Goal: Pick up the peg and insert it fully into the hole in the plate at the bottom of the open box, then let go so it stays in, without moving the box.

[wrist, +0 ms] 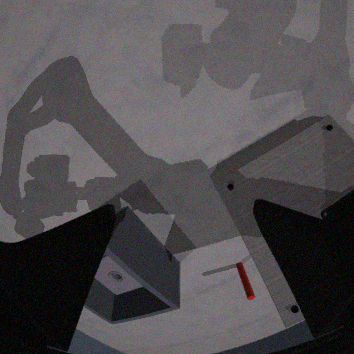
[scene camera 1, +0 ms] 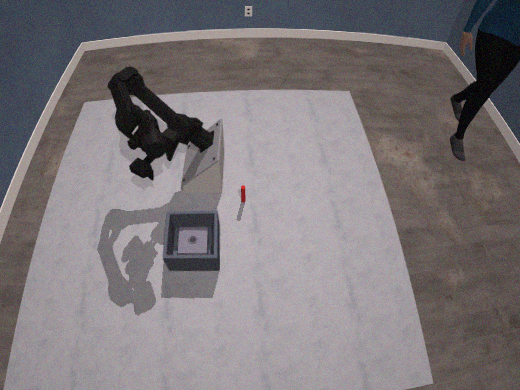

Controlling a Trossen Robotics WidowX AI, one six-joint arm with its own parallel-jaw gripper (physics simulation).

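Where they show: gripper, fingertip midpoint: (wrist: 184, 209) (scene camera 1: 161, 170); arm's base, link origin: (scene camera 1: 207, 141).
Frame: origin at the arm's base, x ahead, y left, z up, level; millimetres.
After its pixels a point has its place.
The red peg (scene camera 1: 243, 194) @[x 165, y 128, z -80 mm] (wrist: 245, 281) @[x 157, y 121, z -79 mm] stands upright on the white surface, to the right of the open box. The dark grey-blue box (scene camera 1: 192, 264) @[x 424, y -20, z -77 mm] (wrist: 150, 255) @[x 264, y -33, z -79 mm] has a pale plate (scene camera 1: 186, 248) @[x 374, y -42, z -70 mm] (wrist: 125, 285) @[x 347, y 5, z -70 mm] at its bottom. A round hole (scene camera 1: 192, 240) @[x 336, y -29, z -90 mm] (wrist: 116, 275) @[x 351, y -19, z -77 mm] shows near the middle of the plate. My gripper (scene camera 1: 161, 168) @[x 146, y -137, z 24 mm] (wrist: 184, 209) @[x 146, y -137, z 24 mm] is open and empty. It hangs above the surface, behind and to the left of the box in the scene view, well away from the peg. In the wrist view my left finger covers part of the box.
The arm's grey mounting base (scene camera 1: 202, 181) @[x 125, y -12, z -64 mm] (wrist: 300, 150) @[x 5, y -76, z -75 mm] stands behind the box, and behind and to the left of the peg. The arm's shadow falls left of the box. A person (scene camera 1: 482, 75) stands on the floor at the far right, beyond the white surface (scene camera 1: 310, 280) @[x 453, y 338, z -128 mm].
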